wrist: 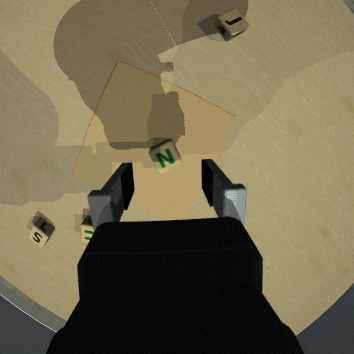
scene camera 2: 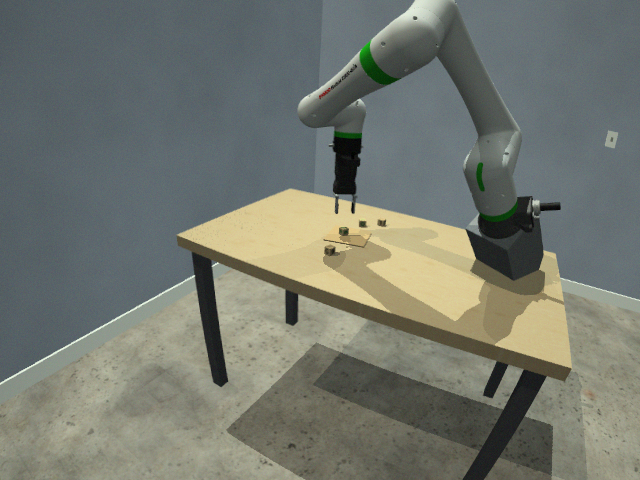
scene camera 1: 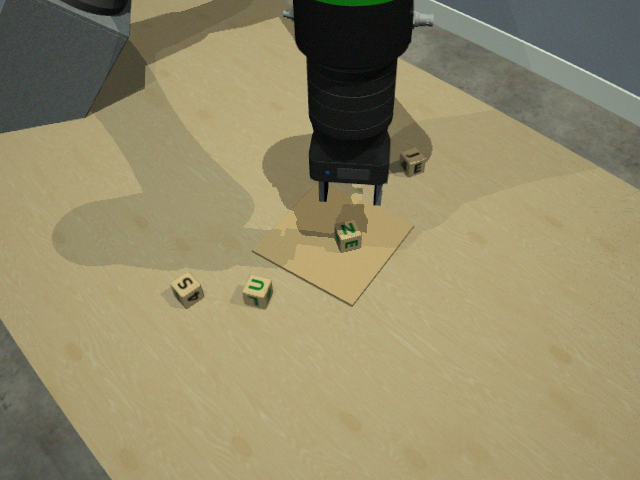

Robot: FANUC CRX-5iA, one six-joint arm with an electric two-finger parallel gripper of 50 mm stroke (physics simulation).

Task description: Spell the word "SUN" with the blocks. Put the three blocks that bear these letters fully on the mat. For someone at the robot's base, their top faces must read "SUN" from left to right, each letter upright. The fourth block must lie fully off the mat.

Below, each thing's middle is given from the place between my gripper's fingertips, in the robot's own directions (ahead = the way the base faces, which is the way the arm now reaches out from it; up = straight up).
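I consider the mat (scene camera 1: 303, 243), which is 1 cm to the right of my hand and 2 cm behind it, and which rests 8 cm below it.
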